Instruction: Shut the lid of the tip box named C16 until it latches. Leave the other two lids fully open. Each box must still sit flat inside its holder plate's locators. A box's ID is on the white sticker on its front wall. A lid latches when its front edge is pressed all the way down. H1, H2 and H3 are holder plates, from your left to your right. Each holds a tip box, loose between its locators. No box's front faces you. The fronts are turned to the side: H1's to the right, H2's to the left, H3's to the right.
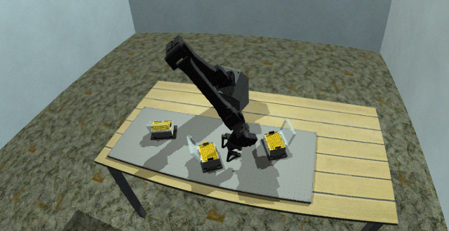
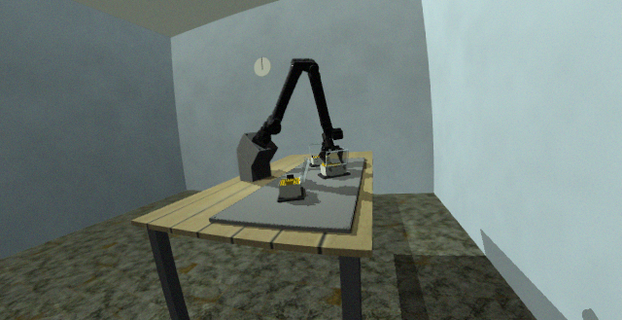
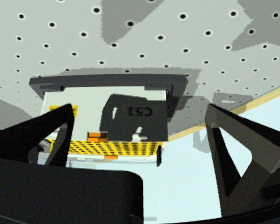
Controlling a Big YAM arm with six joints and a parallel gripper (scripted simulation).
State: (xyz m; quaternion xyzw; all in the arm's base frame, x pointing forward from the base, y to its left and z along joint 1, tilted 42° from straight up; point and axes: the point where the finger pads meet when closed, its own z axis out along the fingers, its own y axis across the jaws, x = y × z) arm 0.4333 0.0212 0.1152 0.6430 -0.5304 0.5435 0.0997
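Right now the tip box lid is 15 cm to the right of my hand and 5 cm above it.
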